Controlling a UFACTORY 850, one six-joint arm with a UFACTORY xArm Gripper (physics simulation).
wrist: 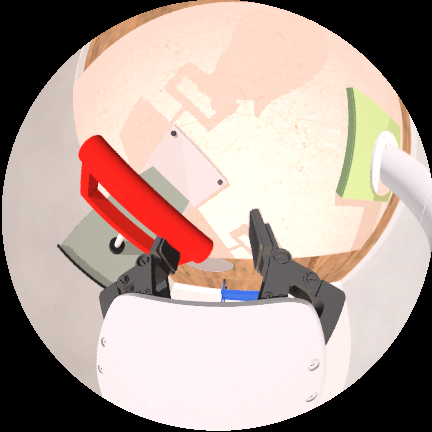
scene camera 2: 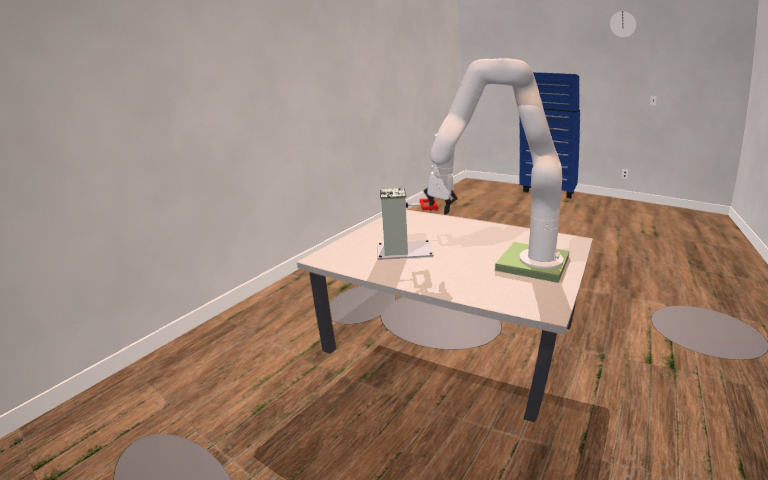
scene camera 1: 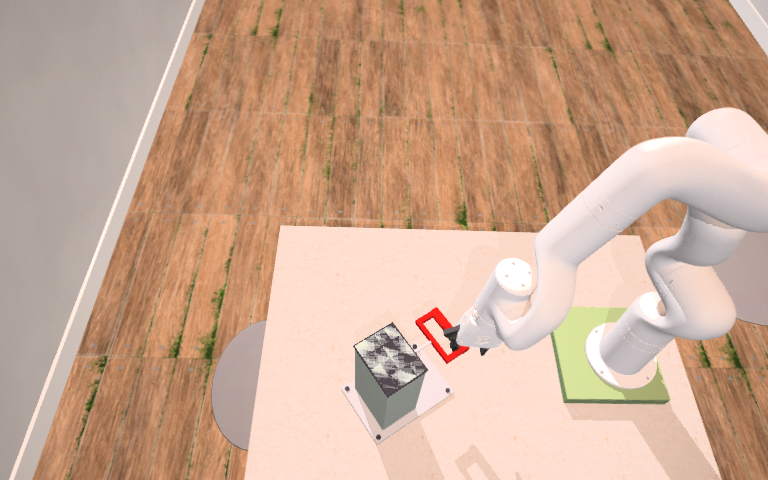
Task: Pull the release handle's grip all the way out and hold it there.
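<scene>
The red release handle (scene camera 1: 433, 340) (scene camera 2: 433, 208) (wrist: 145, 190) is a rectangular loop with a thick round grip bar. A thin white rod (scene camera 1: 423, 345) (wrist: 119, 239) joins it to the grey-green housing (scene camera 1: 390, 401) (scene camera 2: 394, 226) (wrist: 87, 237), and a short stretch of rod shows between them. My gripper (scene camera 1: 468, 345) (scene camera 2: 438, 207) (wrist: 213, 224) is open. In the wrist view its left finger is at the loop's near end, on the inner side of the grip. Its right finger stands well clear on the outer side. The grip's end lies between them, not clamped. Left-finger contact is unclear.
The housing has a patterned top and a white base plate (scene camera 1: 433, 390) (scene camera 2: 420, 249) (wrist: 200, 175) with dark bolts, on the pale table (scene camera 1: 317, 283) (scene camera 2: 351, 249). My arm stands on a green block (scene camera 1: 577, 362) (scene camera 2: 512, 263) (wrist: 362, 150). A blue cabinet (scene camera 2: 557, 130) stands by the wall.
</scene>
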